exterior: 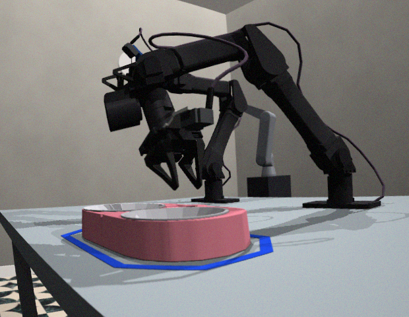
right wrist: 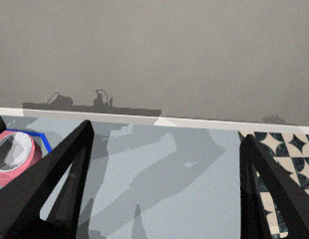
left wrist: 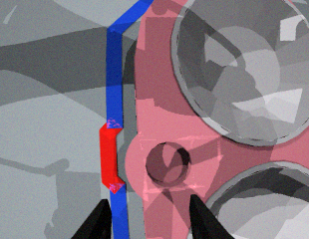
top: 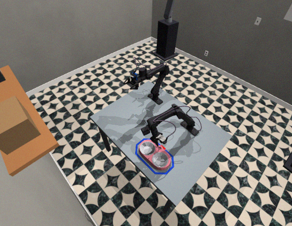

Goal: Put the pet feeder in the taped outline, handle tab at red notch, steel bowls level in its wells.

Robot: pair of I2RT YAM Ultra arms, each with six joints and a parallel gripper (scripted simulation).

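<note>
My left hand is 70 mm short of the pet feeder, 30 mm to the right of it and 60 mm above it. Also, from my left hand: blue taped outline: 70 mm ahead, 30 mm to the left, 80 mm below.
</note>
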